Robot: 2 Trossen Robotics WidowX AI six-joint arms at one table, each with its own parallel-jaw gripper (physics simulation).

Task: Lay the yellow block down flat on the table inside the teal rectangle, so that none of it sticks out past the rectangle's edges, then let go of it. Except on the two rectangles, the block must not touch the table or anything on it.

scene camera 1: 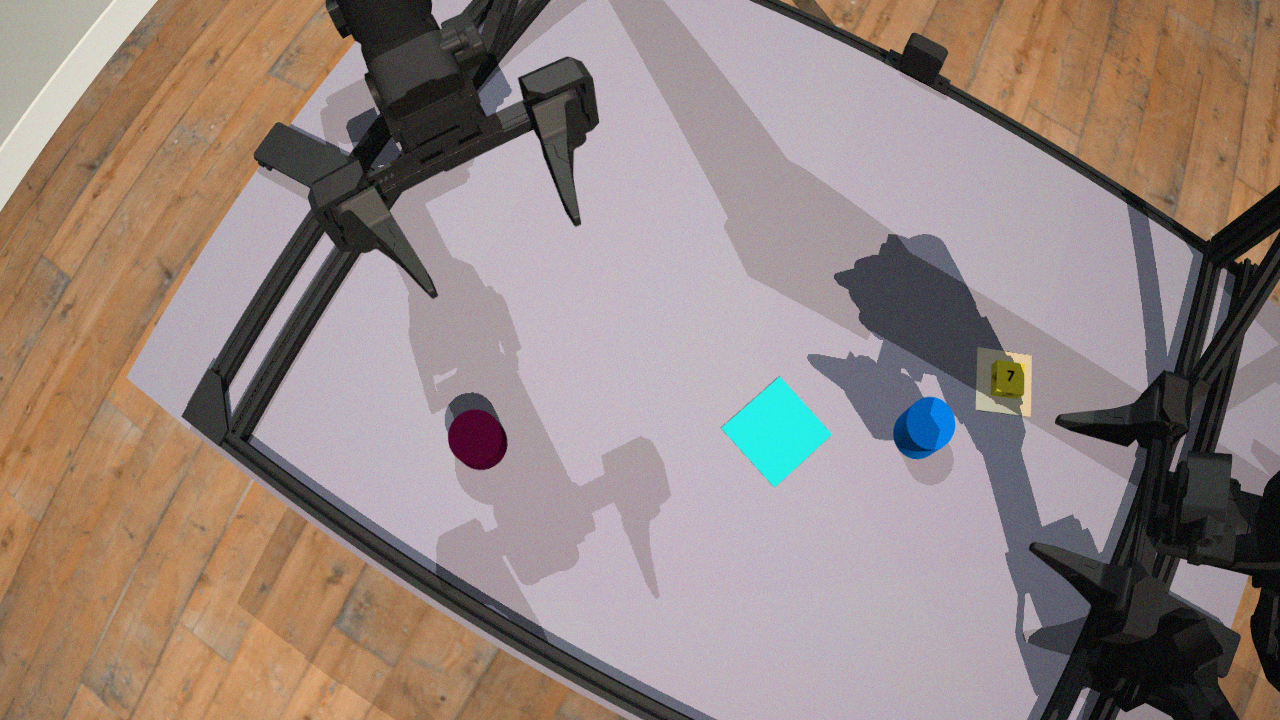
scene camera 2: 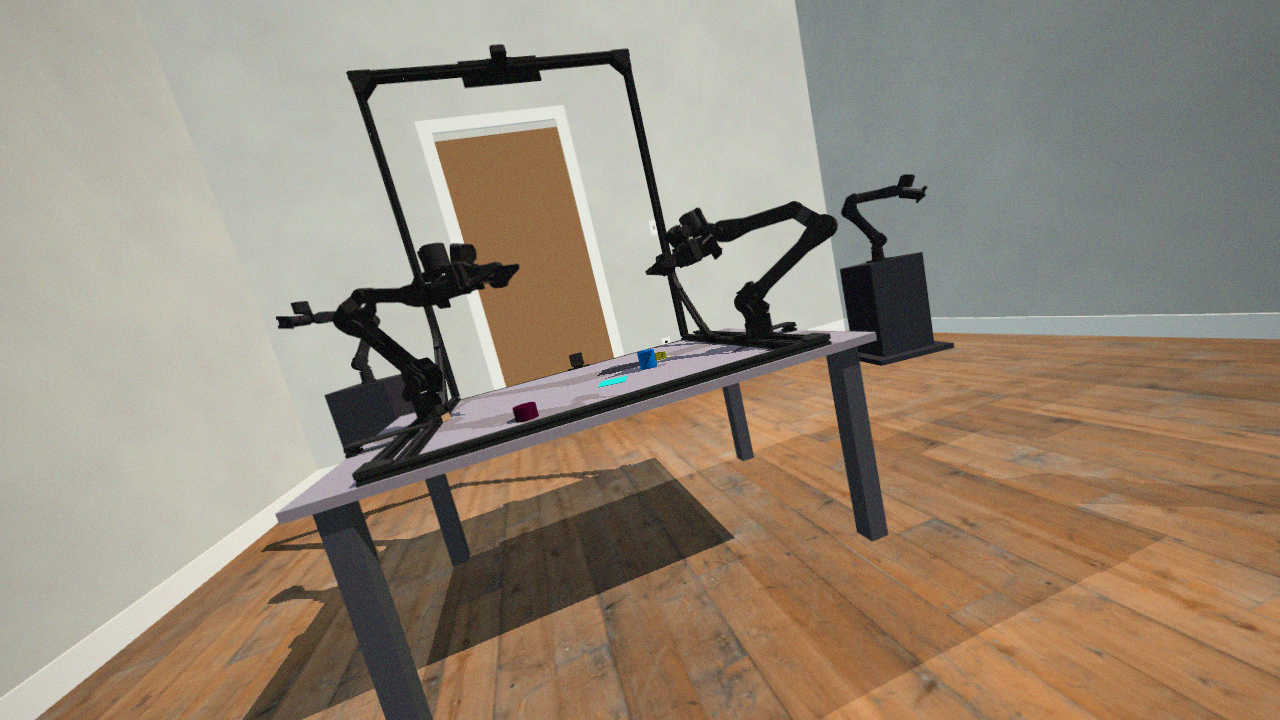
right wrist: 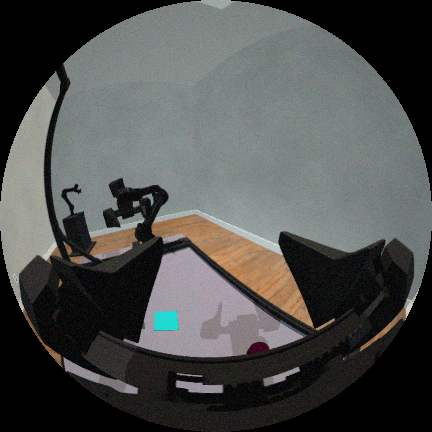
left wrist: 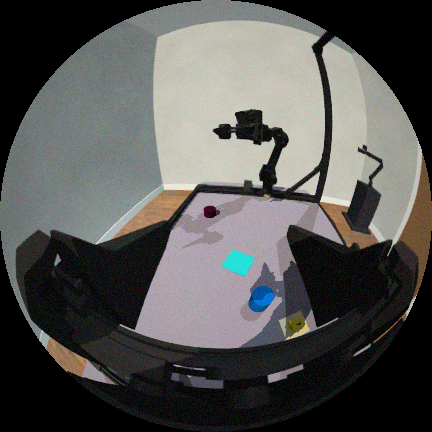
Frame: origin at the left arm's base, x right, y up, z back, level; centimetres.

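Where they show: left gripper, between the fingertips: [scene camera 1: 1044, 481] [scene camera 2: 653, 269] [right wrist: 132, 220] [left wrist: 230, 228]; right gripper, between the fingertips: [scene camera 1: 505, 258] [scene camera 2: 507, 266] [right wrist: 222, 240] [left wrist: 223, 129]; left arm's base, origin of its link: [scene camera 1: 1114, 664] [scene camera 2: 761, 336]; right arm's base, origin of its link: [scene camera 2: 431, 417] [left wrist: 266, 191].
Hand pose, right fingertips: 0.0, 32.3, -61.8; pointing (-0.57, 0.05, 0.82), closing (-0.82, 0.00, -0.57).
Each offset is from my right fingertips to the top centre of the thing, as dx, dy, dz. "pt": to the spot under its first point.
The yellow block {+21.6, -32.3, +38.1} [scene camera 1: 1006, 378] [scene camera 2: 661, 355] [left wrist: 296, 324], marked with a 7, rests on the pale yellow rectangle {pt +18.4, -34.1, +36.7} [scene camera 1: 983, 403] [left wrist: 285, 325] at the right of scene camera 1. The teal rectangle {pt +6.4, -34.2, +18.7} [scene camera 1: 776, 431] [scene camera 2: 613, 382] [left wrist: 238, 263] [right wrist: 166, 321] lies bare, left of the block in scene camera 1. My left gripper [scene camera 1: 1044, 481] [scene camera 2: 653, 267] [left wrist: 230, 228] is open and empty, high above the table; in scene camera 1 its fingertips appear below and to the right of the block. My right gripper [scene camera 1: 506, 259] [scene camera 2: 513, 272] [right wrist: 222, 240] is open and empty, high at the upper left.
A blue cylinder {+12.4, -29.4, +31.3} [scene camera 1: 929, 424] [scene camera 2: 647, 359] [left wrist: 261, 298] stands between the teal rectangle and the yellow block, close to the block. A dark red cylinder {-7.2, -31.2, -5.0} [scene camera 1: 477, 438] [scene camera 2: 525, 411] [left wrist: 210, 212] [right wrist: 258, 348] stands farther left in scene camera 1. A black frame [scene camera 1: 393, 569] runs along the table's edges.
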